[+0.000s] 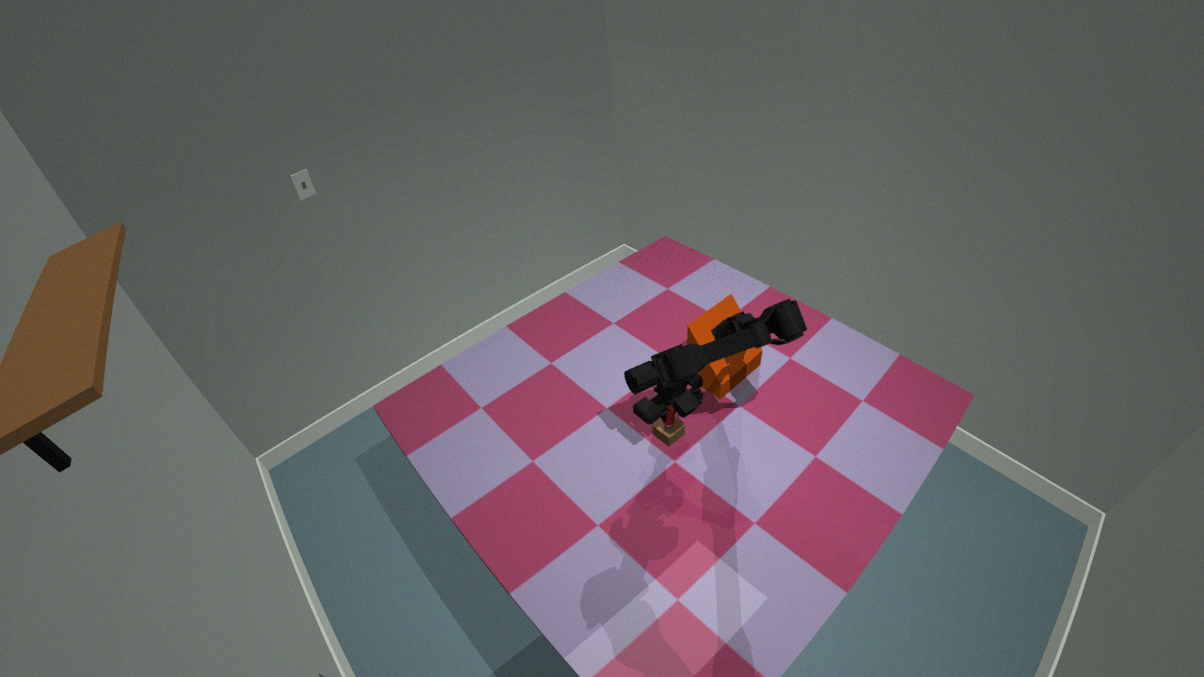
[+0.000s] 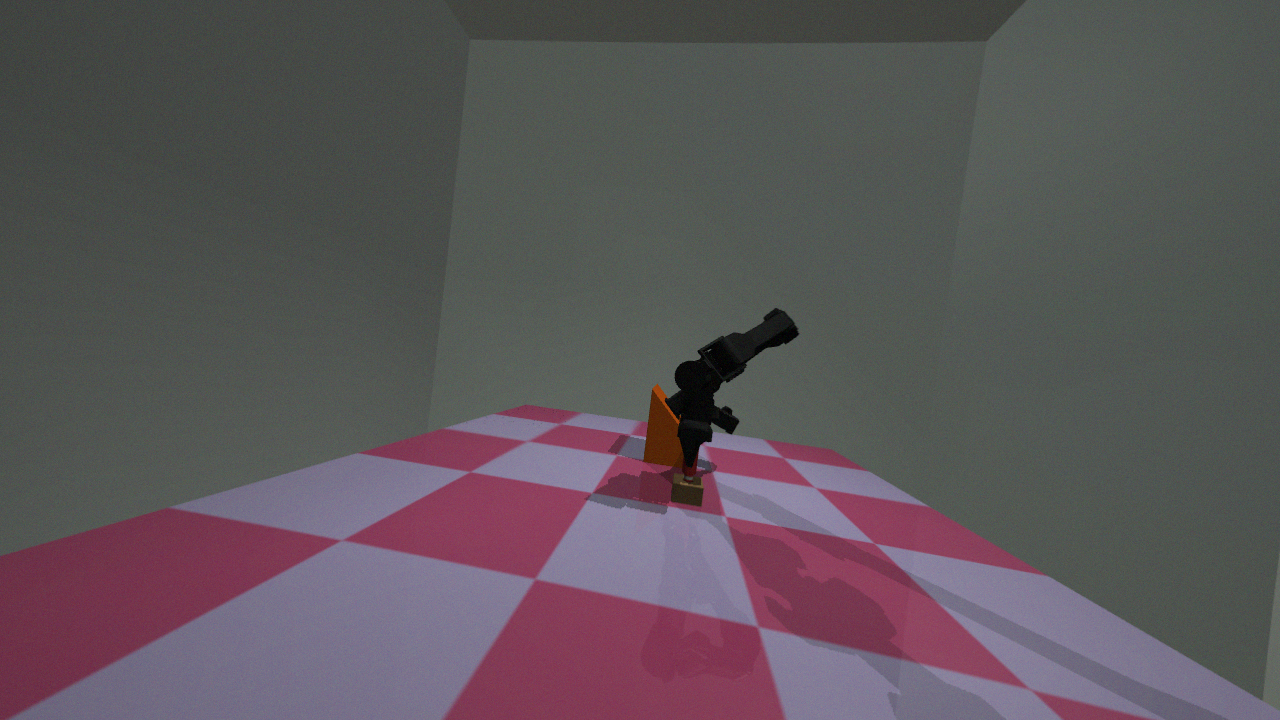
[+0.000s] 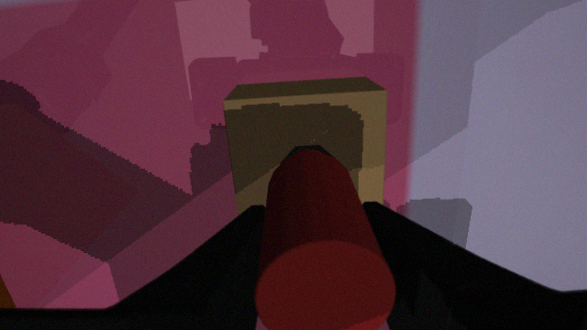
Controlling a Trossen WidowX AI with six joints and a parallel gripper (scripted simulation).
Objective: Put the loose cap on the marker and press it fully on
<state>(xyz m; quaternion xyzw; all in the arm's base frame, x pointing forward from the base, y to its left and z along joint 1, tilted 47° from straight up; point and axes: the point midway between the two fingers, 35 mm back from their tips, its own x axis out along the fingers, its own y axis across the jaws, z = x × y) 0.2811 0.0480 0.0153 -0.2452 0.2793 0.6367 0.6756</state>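
My gripper tip is 1 cm below the red cap. Round my gripper tip: holder block: 5 cm below.
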